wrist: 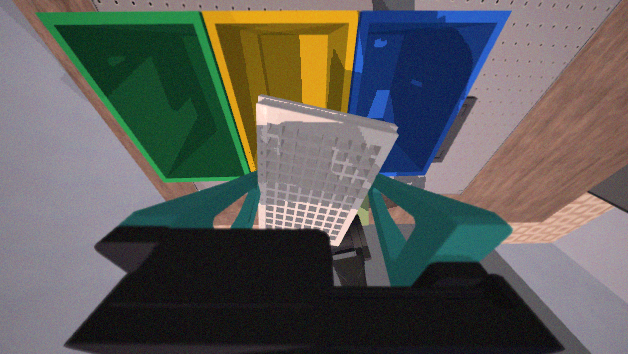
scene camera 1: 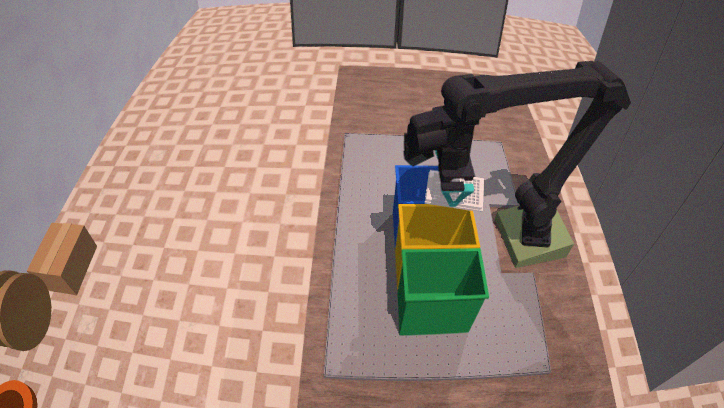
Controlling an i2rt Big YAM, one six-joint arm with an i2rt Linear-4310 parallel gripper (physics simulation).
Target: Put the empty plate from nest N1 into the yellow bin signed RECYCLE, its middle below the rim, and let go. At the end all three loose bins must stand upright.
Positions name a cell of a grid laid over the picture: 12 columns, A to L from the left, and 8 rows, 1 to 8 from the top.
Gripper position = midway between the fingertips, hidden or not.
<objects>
my gripper: wrist G5; scene camera 1 H4
blue bin: wrist H2; scene camera 1 G4
yellow bin: wrist F2; scene camera 1 G5
</objects>
